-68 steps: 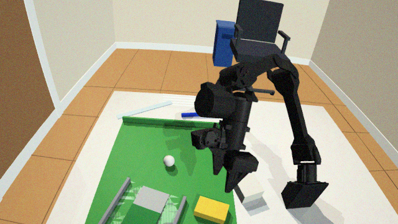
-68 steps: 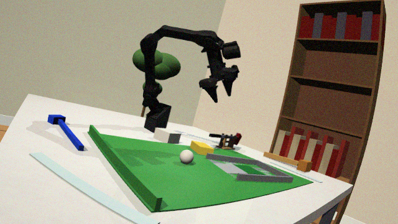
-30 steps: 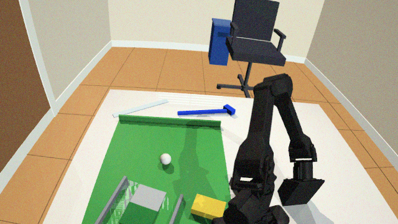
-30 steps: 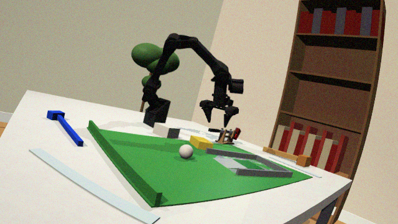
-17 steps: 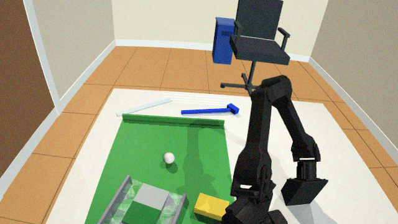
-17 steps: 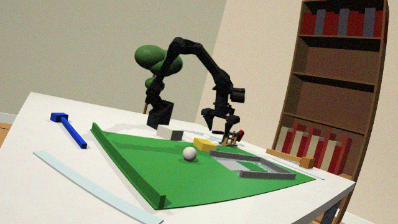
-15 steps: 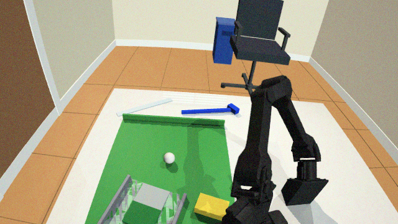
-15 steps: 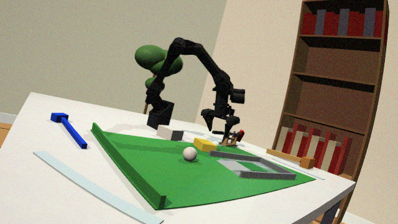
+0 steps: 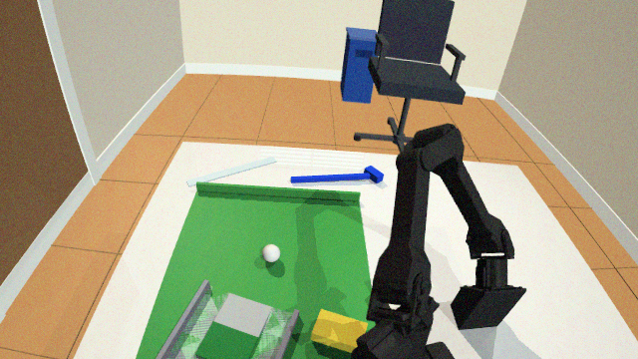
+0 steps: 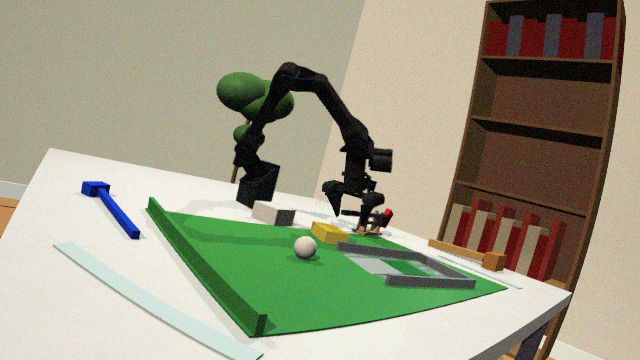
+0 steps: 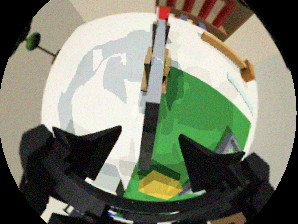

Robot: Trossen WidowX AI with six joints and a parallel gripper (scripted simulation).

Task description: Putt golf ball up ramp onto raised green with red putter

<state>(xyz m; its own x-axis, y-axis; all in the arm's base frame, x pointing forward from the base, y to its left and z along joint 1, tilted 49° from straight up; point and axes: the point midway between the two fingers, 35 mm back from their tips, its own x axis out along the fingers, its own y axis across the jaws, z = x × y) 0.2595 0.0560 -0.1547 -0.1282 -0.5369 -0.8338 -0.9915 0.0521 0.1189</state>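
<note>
Now: the white block 80 mm behind my gripper tip, 220 mm to the right of it and 20 mm below it. Also, from my gripper tip: small wooden stand 10 mm behind, 130 mm to the left; then red putter 10 mm behind, 110 mm to the left, 20 mm above; then yellow block 60 mm ahead, 160 mm to the right, 20 mm below.
</note>
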